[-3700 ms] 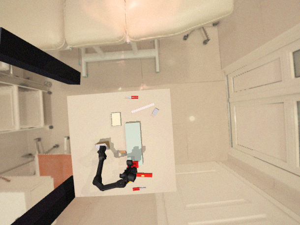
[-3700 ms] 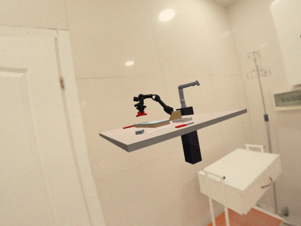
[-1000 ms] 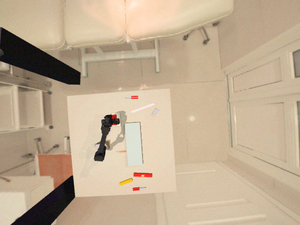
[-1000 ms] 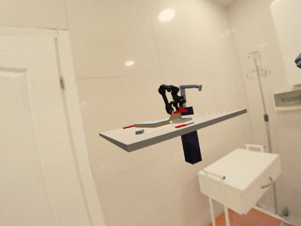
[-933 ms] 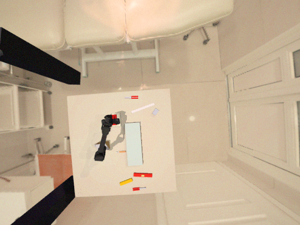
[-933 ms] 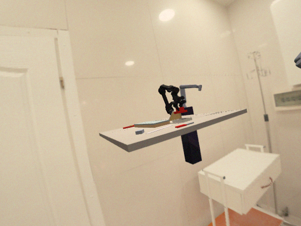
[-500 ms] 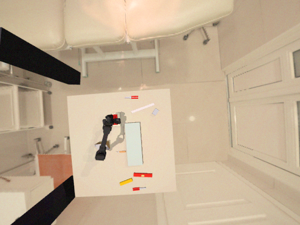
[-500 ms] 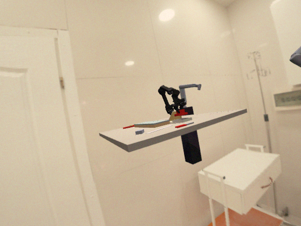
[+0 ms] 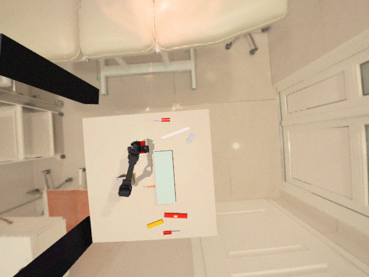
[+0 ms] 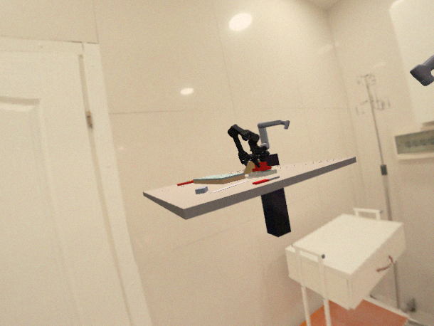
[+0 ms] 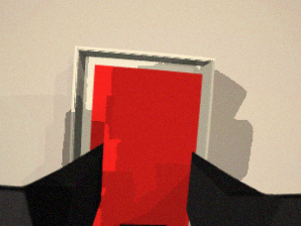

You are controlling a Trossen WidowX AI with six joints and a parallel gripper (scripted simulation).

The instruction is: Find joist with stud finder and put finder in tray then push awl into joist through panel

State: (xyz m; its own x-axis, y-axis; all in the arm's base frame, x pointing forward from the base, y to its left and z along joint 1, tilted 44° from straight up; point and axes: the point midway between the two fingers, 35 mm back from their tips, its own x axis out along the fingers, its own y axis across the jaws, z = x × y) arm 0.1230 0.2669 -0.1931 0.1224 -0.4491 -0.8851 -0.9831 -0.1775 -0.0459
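Right now the cream tray is 4 cm below my gripper tip and 1 cm to the right of it. The rest, counted from my gripper tip: stud finder: 2 cm to the right, 2 cm above; then white ruler: 33 cm ahead, 14 cm to the left, 6 cm below; then awl: 41 cm to the right, 6 cm ahead, 5 cm below.
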